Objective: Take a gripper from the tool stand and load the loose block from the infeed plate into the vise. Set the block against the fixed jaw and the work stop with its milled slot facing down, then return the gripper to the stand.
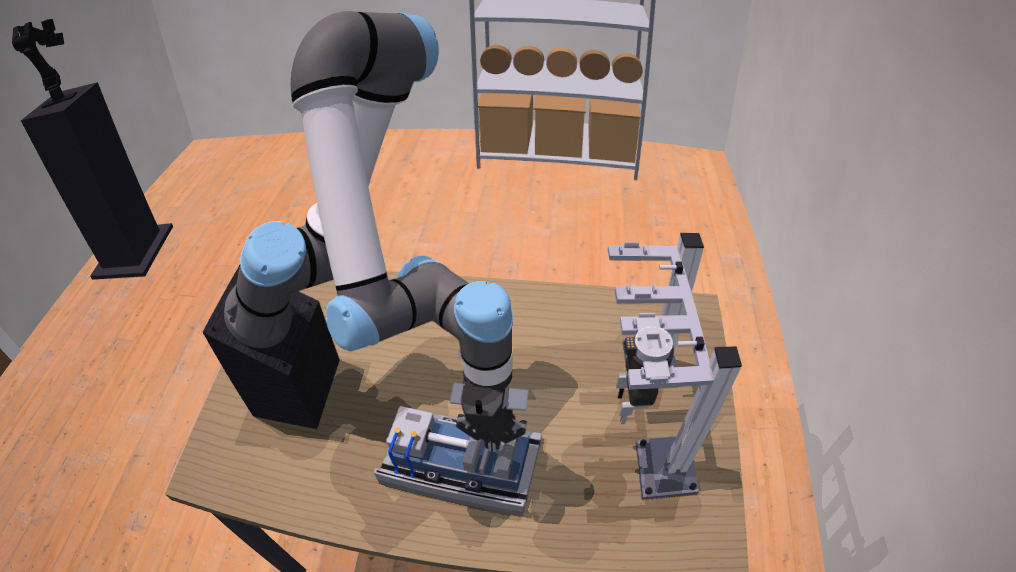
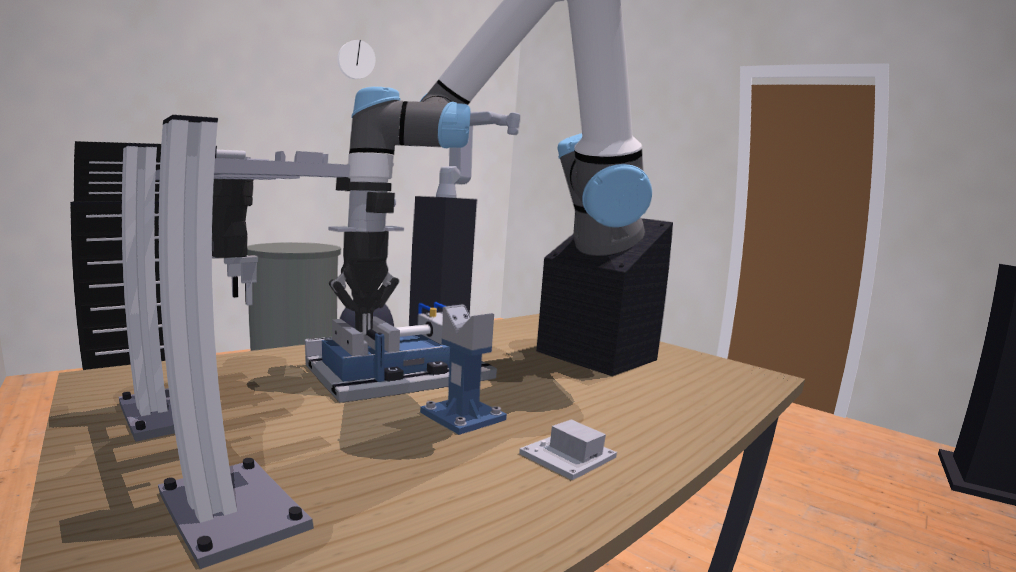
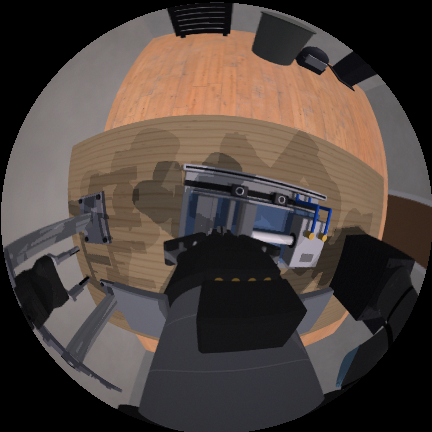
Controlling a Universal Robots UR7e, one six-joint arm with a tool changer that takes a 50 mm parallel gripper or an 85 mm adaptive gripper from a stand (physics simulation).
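The grey block sits on the infeed plate, with a small dark notch at its lower edge. My 85 mm adaptive gripper points down at the vise, its fingertips together and low between the fixed jaw and the moving jaw. No held object shows; the tips are partly hidden. The blue work stop stands at the vise's side. The 50 mm gripper hangs on the tool stand.
A blue pedestal with a grey V-shaped top stands between the vise and the infeed plate. Blue hoses rise at the vise's cylinder end. The arm's black base stands beyond that end.
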